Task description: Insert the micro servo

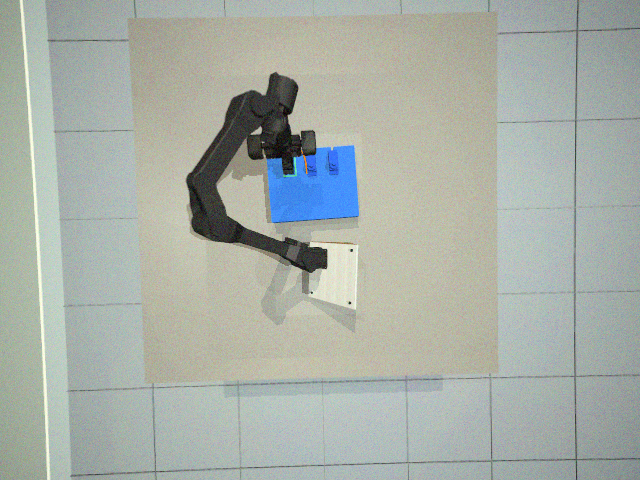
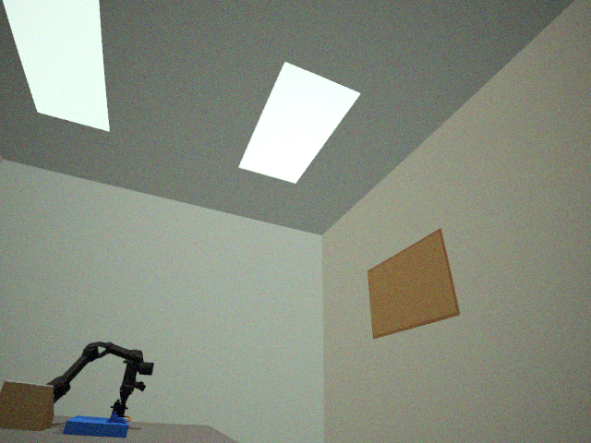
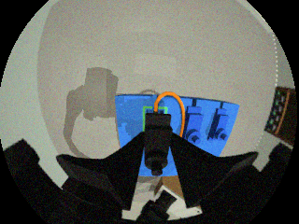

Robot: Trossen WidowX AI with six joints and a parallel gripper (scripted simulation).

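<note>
My gripper tip is 12 cm past the blue robot deck, 8 cm to the left of it and 8 cm above it.
</note>
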